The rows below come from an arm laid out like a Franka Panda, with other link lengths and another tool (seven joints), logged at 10 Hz.
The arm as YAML. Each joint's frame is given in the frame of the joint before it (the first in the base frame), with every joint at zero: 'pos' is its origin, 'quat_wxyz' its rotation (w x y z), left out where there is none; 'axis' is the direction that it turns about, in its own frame. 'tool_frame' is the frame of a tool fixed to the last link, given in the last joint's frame.
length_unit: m
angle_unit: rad
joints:
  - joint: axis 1
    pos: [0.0, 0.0, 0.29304]
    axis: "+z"
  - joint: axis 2
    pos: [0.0, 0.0, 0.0]
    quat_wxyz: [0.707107, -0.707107, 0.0, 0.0]
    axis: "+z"
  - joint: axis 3
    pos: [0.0, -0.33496, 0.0]
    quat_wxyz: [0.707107, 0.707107, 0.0, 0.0]
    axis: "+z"
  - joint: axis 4
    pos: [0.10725, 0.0, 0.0]
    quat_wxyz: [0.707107, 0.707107, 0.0, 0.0]
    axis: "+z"
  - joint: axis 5
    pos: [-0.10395, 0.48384, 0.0]
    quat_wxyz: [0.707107, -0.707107, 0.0, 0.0]
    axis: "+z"
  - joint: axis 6
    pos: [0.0, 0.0, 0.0]
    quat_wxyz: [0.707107, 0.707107, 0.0, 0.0]
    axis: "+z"
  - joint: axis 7
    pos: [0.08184, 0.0, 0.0]
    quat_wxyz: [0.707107, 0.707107, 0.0, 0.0]
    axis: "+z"
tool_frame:
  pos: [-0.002, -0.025, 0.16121]
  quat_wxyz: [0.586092, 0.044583, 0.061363, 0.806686]
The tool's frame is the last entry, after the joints.
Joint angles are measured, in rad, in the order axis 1, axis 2, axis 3, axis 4, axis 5, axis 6, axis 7. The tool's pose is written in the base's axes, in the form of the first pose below.
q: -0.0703 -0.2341 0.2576 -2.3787 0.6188 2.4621 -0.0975
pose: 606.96, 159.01, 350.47; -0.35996, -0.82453, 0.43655; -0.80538, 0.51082, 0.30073; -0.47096, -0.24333, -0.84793
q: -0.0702 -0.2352 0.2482 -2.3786 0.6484 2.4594 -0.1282
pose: 607.86, 154.44, 352.20; -0.35429, -0.82414, 0.44189; -0.79789, 0.51286, 0.31678; -0.48770, -0.24035, -0.83927
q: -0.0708 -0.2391 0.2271 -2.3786 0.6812 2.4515 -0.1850
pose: 609.10, 142.94, 355.52; -0.33513, -0.82701, 0.45139; -0.79485, 0.50540, 0.33584; -0.50587, -0.24624, -0.82671
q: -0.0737 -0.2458 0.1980 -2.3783 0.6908 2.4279 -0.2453
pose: 608.77, 126.05, 358.70; -0.30778, -0.83727, 0.45195; -0.80308, 0.48333, 0.34850; -0.51023, -0.25569, -0.82115
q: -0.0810 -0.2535 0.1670 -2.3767 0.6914 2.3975 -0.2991
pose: 607.96, 105.86, 362.45; -0.28506, -0.84645, 0.44974; -0.81083, 0.46317, 0.35780; -0.51117, -0.26267, -0.81836
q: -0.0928 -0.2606 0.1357 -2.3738 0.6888 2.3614 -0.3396
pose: 606.70, 83.32, 366.15; -0.27572, -0.85239, 0.44431; -0.81280, 0.45351, 0.36563; -0.51316, -0.26033, -0.81786
